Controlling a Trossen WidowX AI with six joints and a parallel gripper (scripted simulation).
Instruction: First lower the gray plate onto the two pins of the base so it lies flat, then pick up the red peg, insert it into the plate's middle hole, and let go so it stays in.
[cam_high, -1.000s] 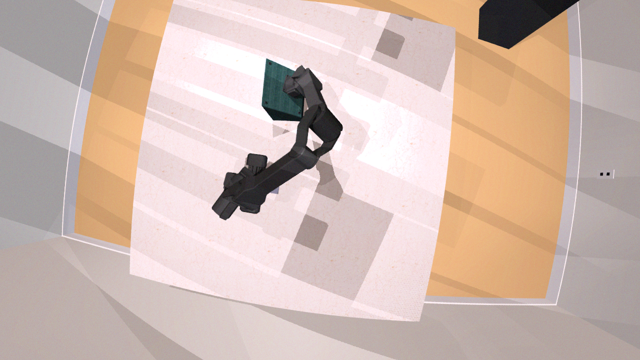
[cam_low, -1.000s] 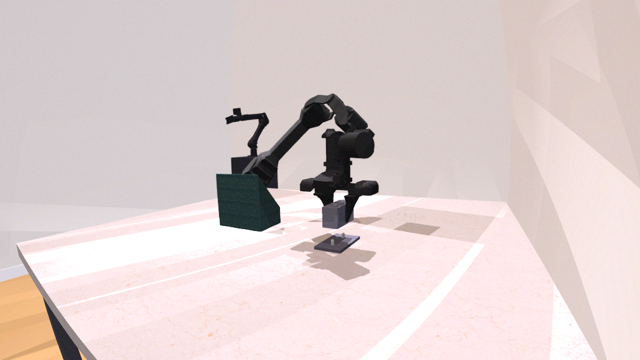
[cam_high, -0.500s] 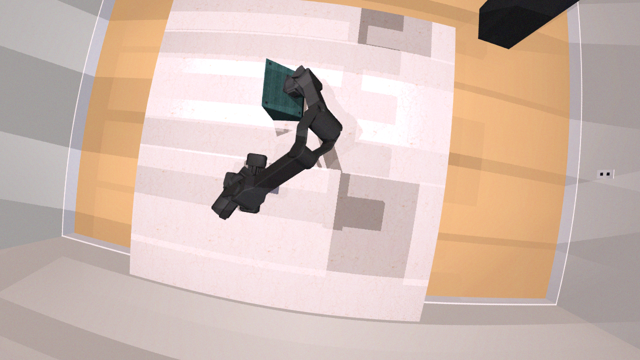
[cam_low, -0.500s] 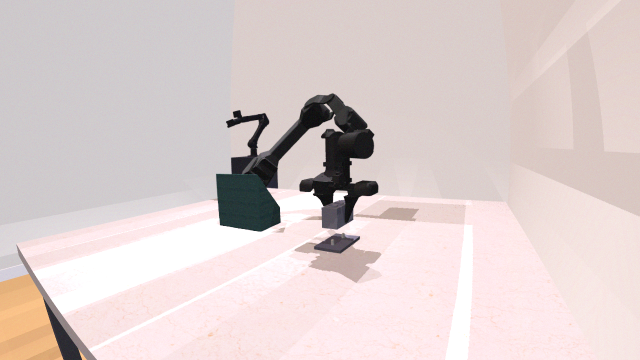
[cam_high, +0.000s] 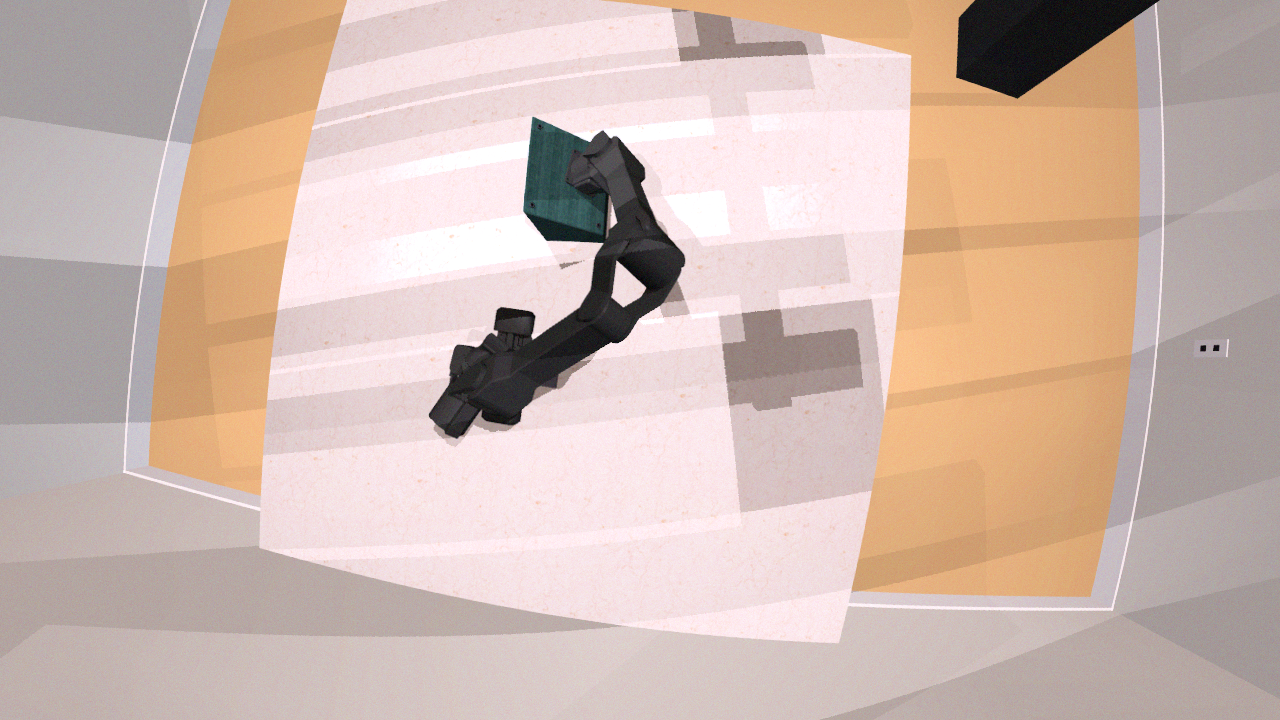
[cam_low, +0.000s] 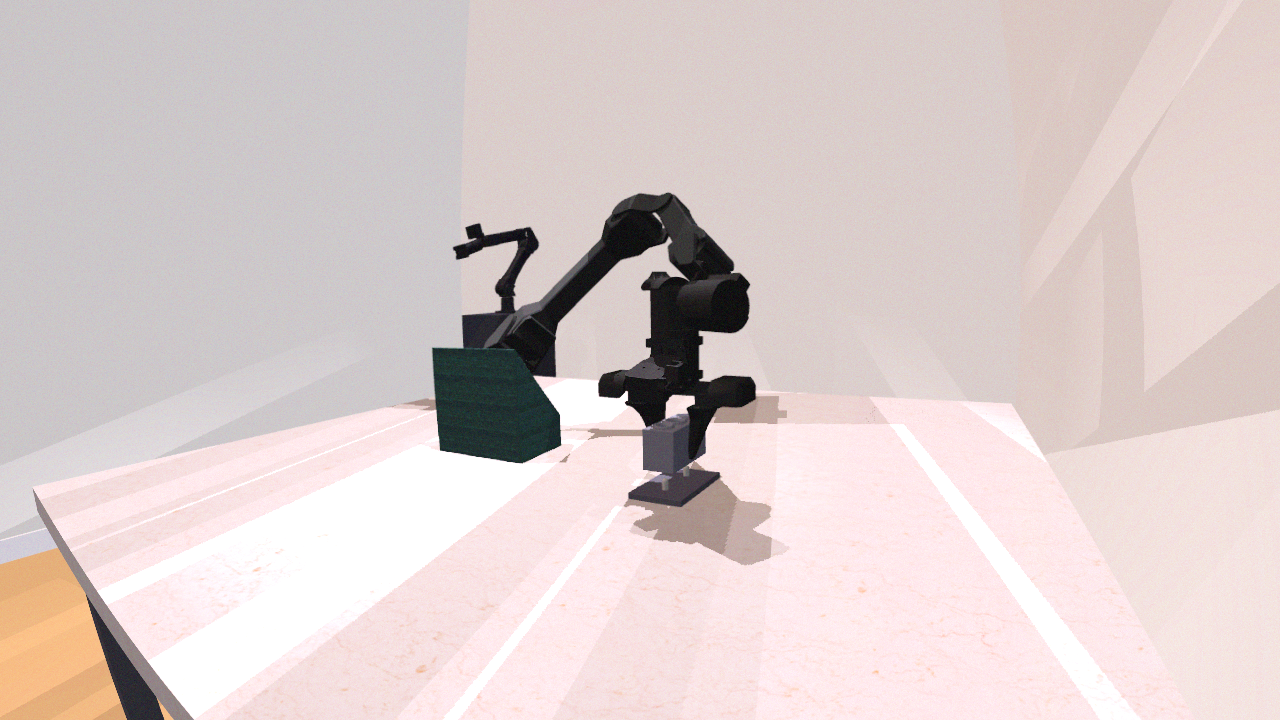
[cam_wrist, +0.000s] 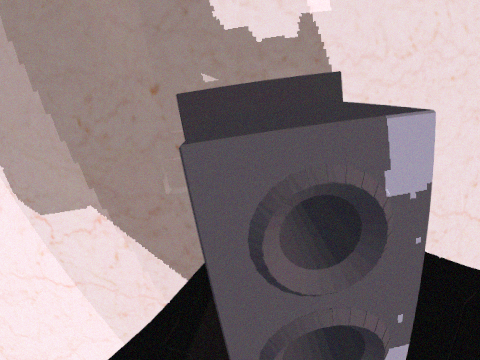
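My gripper tip is now 30 mm above the flat base. The rest, counted from my gripper tip: gray plate 30 mm above; red peg 180 mm to the left, 130 mm behind.
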